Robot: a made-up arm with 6 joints. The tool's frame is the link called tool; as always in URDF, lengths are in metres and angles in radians. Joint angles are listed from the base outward.
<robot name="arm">
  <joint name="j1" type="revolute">
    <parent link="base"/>
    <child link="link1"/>
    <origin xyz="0 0 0.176" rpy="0 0 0"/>
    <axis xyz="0 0 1"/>
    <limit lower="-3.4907" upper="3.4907"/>
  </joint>
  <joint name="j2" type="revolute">
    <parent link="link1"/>
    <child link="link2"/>
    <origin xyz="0 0 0" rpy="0 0 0"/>
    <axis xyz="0 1 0"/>
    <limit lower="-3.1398" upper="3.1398"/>
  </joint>
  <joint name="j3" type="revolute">
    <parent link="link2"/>
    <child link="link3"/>
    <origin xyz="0 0 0.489" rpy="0 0 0"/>
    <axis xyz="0 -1 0"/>
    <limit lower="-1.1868" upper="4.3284"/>
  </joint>
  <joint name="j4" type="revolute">
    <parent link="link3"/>
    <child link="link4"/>
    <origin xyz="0 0 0" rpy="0 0 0"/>
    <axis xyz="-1 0 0"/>
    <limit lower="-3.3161" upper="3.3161"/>
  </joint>
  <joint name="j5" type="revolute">
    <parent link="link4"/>
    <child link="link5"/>
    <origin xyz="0.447 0 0" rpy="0 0 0"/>
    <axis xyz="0 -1 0"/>
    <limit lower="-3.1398" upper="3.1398"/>
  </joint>
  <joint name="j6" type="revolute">
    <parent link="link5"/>
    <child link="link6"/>
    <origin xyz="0 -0.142 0" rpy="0 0 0"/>
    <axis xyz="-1 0 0"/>
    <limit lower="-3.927" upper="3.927"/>
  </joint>
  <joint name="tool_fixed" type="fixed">
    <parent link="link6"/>
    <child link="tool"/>
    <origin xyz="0 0 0" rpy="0 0 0"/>
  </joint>
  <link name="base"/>
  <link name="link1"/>
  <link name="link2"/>
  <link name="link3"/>
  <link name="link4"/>
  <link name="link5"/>
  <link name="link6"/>
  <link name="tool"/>
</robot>
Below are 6 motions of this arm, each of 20 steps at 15 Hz.
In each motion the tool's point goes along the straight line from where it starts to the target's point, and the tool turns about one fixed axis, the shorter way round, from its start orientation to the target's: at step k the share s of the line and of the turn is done. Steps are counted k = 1, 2, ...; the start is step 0. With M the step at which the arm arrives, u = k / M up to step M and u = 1 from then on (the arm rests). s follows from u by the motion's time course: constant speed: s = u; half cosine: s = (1 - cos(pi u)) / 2; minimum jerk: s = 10 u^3 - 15 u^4 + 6 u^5.
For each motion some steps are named. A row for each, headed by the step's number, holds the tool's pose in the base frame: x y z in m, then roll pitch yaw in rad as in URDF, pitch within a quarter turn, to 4 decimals.
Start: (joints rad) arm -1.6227 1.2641 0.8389 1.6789 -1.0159 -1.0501
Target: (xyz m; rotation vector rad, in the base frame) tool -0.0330 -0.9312 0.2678 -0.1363 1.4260 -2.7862
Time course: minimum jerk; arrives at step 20
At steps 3, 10, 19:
3: -0.0330 -0.9312 0.2678 -0.9403 0.1288 -2.6559
10: -0.0330 -0.9312 0.2678 -0.9551 0.0309 -2.8695
19: -0.0330 -0.9312 0.2678 -0.9479 -0.0732 -3.0936

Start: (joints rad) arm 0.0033 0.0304 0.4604 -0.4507 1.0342 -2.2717
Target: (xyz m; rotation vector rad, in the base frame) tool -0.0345 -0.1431 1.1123 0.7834 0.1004 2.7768
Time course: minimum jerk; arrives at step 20
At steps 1, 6, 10, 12, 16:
1: 0.4468 -0.1264 0.7953 -2.5889 -1.1602 -1.2061
6: 0.3688 -0.1291 0.8467 -2.0823 -1.3343 -1.6358
10: 0.2064 -0.1347 0.9536 -0.3303 -1.1867 3.0542
12: 0.1185 -0.1378 1.0115 -0.0726 -0.9540 2.8867
16: -0.0066 -0.1421 1.0939 0.1218 -0.6071 2.8340

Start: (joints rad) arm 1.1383 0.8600 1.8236 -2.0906 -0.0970 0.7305
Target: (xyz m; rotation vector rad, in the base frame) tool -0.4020 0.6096 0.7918 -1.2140 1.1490 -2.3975
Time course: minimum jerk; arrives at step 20
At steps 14, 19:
14: -0.2972 0.6226 0.7918 -1.0422 -0.8472 -2.5803
19: -0.4013 0.6097 0.7918 -1.1179 -0.6301 -2.4745

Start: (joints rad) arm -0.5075 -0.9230 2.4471 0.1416 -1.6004 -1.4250
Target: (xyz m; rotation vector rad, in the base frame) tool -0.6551 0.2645 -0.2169 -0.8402 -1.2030 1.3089
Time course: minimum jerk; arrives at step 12
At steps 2, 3, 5, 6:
2: -0.7810 0.2756 0.3302 -2.1439 -1.3153 3.0630
3: -0.7721 0.2748 0.2916 -1.8645 -1.2709 2.7514
5: -0.7404 0.2720 0.1537 -1.4279 -1.0083 2.1967
6: -0.7204 0.2703 0.0667 -1.3454 -0.8162 2.0347

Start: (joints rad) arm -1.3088 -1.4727 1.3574 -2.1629 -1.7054 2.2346
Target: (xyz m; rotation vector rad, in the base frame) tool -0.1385 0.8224 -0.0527 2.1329 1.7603 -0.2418
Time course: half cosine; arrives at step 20
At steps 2, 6, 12, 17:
2: -0.1501 0.8656 0.4602 2.7722 0.6004 0.3403
6: -0.1479 0.8575 0.3647 2.8292 0.5713 0.5415
12: -0.1426 0.8377 0.1289 2.9288 0.4655 1.0105
17: -0.1391 0.8248 -0.0240 2.9585 0.3806 1.2948

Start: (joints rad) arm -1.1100 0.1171 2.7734 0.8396 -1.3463 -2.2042
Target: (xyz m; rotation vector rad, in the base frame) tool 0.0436 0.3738 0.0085 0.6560 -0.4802 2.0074
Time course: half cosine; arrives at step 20
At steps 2, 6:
2: -0.2499 0.3067 0.7579 -2.9226 -0.7784 -2.5435
6: -0.1953 0.3192 0.6183 -2.5384 -0.9936 -2.6930

